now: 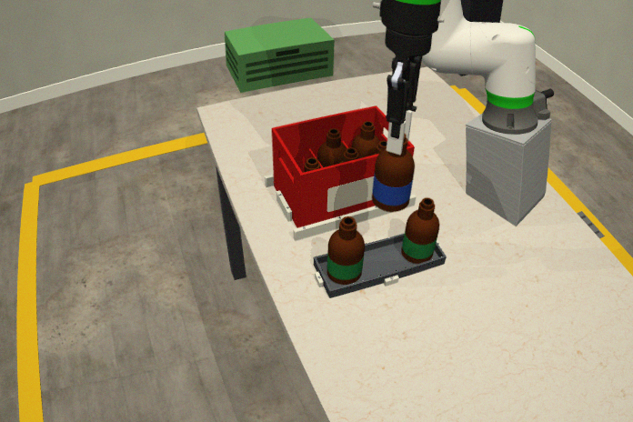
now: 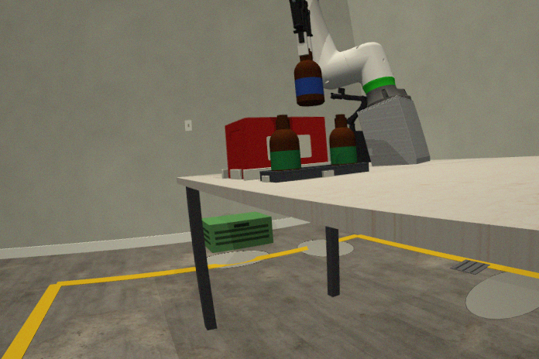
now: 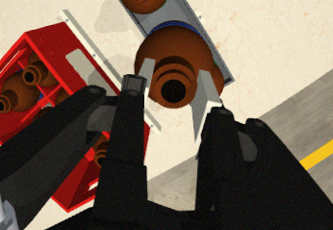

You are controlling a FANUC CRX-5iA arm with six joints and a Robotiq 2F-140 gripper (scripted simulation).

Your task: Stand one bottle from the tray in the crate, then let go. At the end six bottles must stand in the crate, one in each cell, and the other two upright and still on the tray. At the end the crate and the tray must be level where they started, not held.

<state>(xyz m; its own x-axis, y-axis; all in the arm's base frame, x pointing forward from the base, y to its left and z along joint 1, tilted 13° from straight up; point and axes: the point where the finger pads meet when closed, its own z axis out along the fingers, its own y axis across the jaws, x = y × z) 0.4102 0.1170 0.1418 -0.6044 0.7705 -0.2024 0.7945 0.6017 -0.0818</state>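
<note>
My hand is 9 cm above the glass bottle. Round my hand: grey tray (34 cm below); red crate (27 cm below, 24 cm to the right, 3 cm behind).
</note>
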